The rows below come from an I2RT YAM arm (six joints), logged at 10 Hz.
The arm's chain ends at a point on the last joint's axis. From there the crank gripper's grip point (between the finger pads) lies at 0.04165 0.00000 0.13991 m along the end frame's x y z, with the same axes.
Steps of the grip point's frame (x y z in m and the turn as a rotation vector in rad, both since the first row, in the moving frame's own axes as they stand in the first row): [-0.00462, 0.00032, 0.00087, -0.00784, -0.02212, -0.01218]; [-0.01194, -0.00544, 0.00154, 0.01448, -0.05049, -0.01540]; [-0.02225, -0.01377, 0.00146, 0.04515, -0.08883, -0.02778]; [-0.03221, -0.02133, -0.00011, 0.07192, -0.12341, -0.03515]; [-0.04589, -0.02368, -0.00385, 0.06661, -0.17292, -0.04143]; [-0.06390, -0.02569, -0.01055, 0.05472, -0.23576, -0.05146]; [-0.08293, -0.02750, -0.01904, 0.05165, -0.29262, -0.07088]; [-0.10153, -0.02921, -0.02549, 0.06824, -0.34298, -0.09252]
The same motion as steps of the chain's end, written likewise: [-0.00152, -0.00029, -0.00001, -0.00784, -0.02212, -0.01218]; [-0.00481, -0.00281, -0.00036, 0.01448, -0.05049, -0.01540]; [-0.00958, -0.00640, -0.00151, 0.04515, -0.08883, -0.02778]; [-0.01449, -0.00996, -0.00375, 0.07192, -0.12341, -0.03515]; [-0.02099, -0.01296, -0.00856, 0.06661, -0.17292, -0.04143]; [-0.02985, -0.01657, -0.01613, 0.05472, -0.23576, -0.05146]; [-0.04050, -0.01861, -0.02483, 0.05165, -0.29262, -0.07088]; [-0.05155, -0.01781, -0.03087, 0.06824, -0.34298, -0.09252]
